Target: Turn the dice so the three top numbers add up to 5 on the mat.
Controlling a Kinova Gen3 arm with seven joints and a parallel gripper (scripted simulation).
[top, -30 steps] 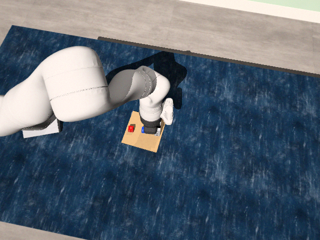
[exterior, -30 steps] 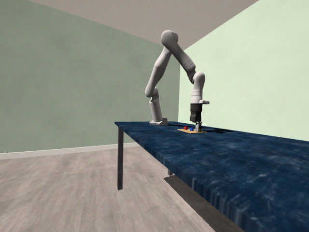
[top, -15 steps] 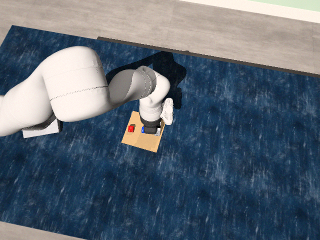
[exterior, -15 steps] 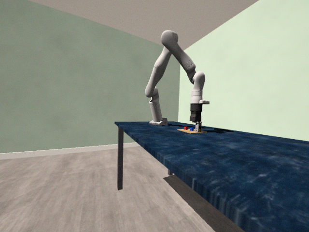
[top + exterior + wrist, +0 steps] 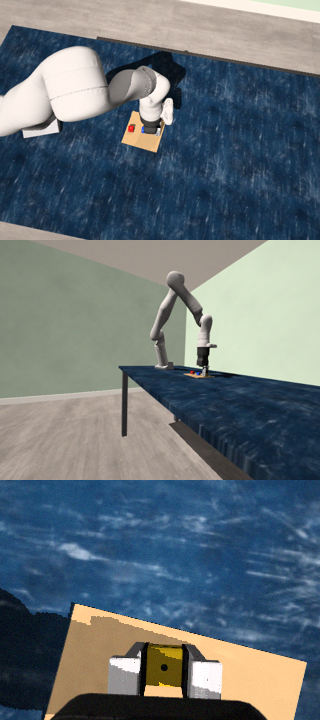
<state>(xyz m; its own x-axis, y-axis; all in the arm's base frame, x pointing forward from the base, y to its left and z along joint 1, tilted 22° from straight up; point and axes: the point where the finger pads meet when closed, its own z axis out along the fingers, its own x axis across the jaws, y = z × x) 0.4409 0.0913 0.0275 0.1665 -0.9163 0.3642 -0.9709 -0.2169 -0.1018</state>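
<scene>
Now: the yellow die 10 mm below my hand. Round my hand: red die (100 mm behind, 20 mm to the right, 10 mm below); blue die (50 mm behind, 10 mm to the right, 10 mm below); tan mat (50 mm behind, 20 mm below, 10 mm to the right).
</scene>
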